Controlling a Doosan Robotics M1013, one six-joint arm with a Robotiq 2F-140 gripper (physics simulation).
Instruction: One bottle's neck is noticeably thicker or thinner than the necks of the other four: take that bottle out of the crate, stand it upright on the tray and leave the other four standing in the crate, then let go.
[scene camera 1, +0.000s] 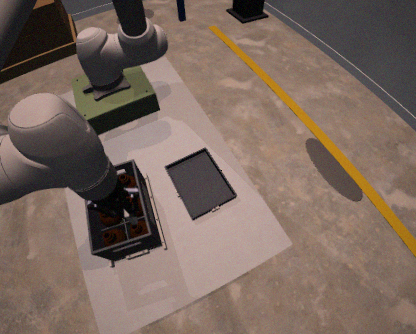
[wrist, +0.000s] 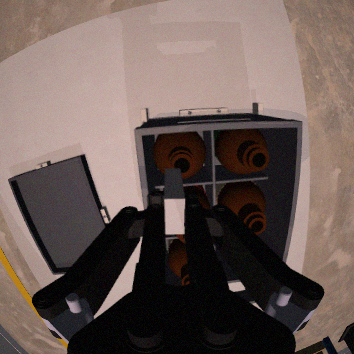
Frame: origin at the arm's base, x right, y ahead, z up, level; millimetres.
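Where they show: gripper, fingertip midpoint: (scene camera 1: 134, 219) (wrist: 172, 182); arm's base at its link origin: (scene camera 1: 109, 84).
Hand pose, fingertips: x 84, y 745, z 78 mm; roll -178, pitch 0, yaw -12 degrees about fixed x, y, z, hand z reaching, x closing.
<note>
Each offset is from my fingertips to the top centre of the thing. "spot": to the spot under its first point.
The dark crate {dx +47, dy -89, dz -11 mm} (scene camera 1: 150, 242) (wrist: 297, 165) holds brown bottles. In the wrist view, two bottles {dx +13, dy +9, dz -23 mm} (wrist: 179, 150) {dx +101, dy -4, dz -23 mm} (wrist: 242, 150) stand in the far row, one {dx +91, dy -91, dz -23 mm} (wrist: 242, 202) in the middle right compartment and one {dx -7, dy -170, dz -23 mm} (wrist: 177, 257) nearer, partly hidden by the gripper. A reddish-brown part of another shows behind the fingers. In the scene view, two bottles (scene camera 1: 112, 237) (scene camera 1: 139, 229) stand at the crate's near end. Which neck differs I cannot tell. The grey tray {spot: dx -258, dy -97, dz -181 mm} (scene camera 1: 200, 182) (wrist: 60, 215) bears no bottle. My gripper (scene camera 1: 128, 216) (wrist: 172, 182) is shut and empty over the crate's middle left part.
The crate and tray stand apart on a pale floor sheet (scene camera 1: 235, 240) (wrist: 75, 100), the crate's walls rising between them. A green base block (scene camera 1: 120, 105) carries the arm's foot. A yellow line (scene camera 1: 300, 110) crosses the floor beyond the tray. A wooden box (scene camera 1: 45, 35) stands at the back left.
</note>
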